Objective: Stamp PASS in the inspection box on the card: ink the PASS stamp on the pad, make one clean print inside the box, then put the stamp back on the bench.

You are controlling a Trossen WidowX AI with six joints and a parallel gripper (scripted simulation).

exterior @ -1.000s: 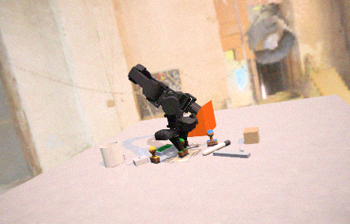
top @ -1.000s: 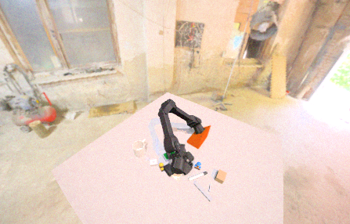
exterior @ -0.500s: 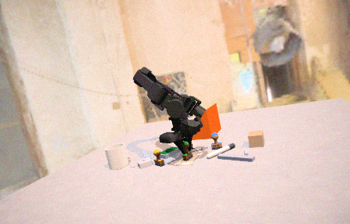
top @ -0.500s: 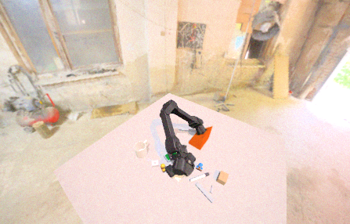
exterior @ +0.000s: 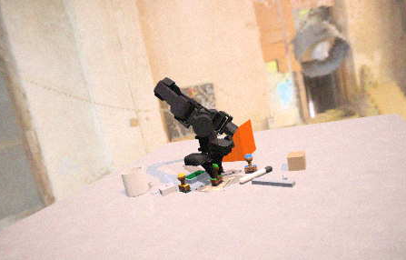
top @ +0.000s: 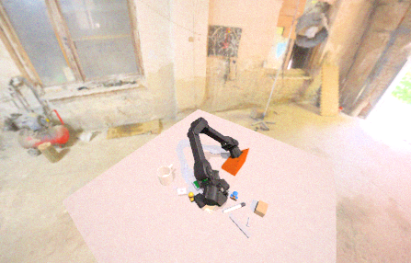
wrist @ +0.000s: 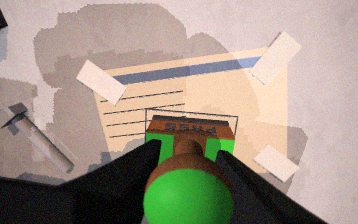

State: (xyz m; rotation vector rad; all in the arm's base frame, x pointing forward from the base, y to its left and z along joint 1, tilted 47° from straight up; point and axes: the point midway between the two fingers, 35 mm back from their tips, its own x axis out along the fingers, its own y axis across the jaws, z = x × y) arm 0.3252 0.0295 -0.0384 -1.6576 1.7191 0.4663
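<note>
The white card lies 3 cm below my gripper tip. Also, from my gripper tip: yellow-knobbed stamp 6 cm ahead, 9 cm to the right, 1 cm below; then green stamp right at my gripper tip; then red-knobbed stamp 12 cm behind, 5 cm to the right, 1 cm below.
</note>
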